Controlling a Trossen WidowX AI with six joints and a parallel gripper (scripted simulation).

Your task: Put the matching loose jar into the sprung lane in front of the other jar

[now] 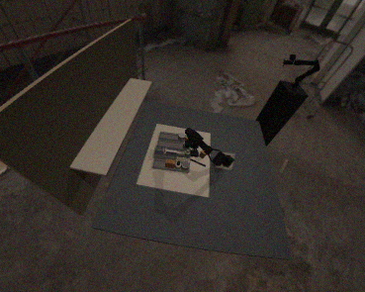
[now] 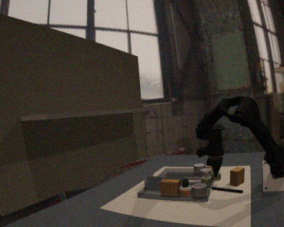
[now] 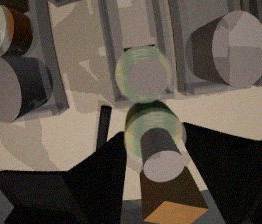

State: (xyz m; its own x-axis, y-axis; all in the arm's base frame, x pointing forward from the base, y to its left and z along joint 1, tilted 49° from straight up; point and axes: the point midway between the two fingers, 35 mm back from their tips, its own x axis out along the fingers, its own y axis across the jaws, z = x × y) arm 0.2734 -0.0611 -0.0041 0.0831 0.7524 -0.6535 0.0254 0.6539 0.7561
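My gripper tip is now 5 cm past the black pen, 7 cm to the right of it and 5 cm above it. Round my gripper tip: rack 20 cm ahead, 2 cm to the left, 3 cm below; then brown box 10 cm behind, 1 cm to the right, 2 cm below; then white pusher plate 15 cm ahead, 3 cm to the left.
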